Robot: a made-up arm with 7 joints. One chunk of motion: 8 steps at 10 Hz.
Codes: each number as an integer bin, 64 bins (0 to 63) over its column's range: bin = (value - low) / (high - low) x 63, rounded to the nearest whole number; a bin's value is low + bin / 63 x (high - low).
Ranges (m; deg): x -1.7..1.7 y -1.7..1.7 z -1.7..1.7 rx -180..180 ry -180..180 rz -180..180
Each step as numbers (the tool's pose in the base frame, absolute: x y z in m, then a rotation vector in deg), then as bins.
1 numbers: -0.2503 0.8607 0.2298 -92.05 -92.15 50.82
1 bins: 27 47 36 15 15 40
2 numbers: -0.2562 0.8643 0.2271 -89.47 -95.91 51.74
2 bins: 27 48 36 16 15 41
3 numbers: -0.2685 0.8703 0.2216 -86.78 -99.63 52.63
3 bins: 27 48 36 16 14 41
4 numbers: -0.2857 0.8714 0.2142 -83.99 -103.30 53.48
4 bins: 26 48 35 17 13 41
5 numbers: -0.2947 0.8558 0.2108 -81.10 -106.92 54.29
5 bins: 26 47 35 17 13 41
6 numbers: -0.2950 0.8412 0.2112 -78.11 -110.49 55.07
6 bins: 26 47 35 18 12 41
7 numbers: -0.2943 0.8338 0.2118 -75.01 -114.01 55.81
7 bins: 26 47 35 18 12 41
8 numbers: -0.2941 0.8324 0.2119 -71.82 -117.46 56.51
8 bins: 26 47 35 19 11 41
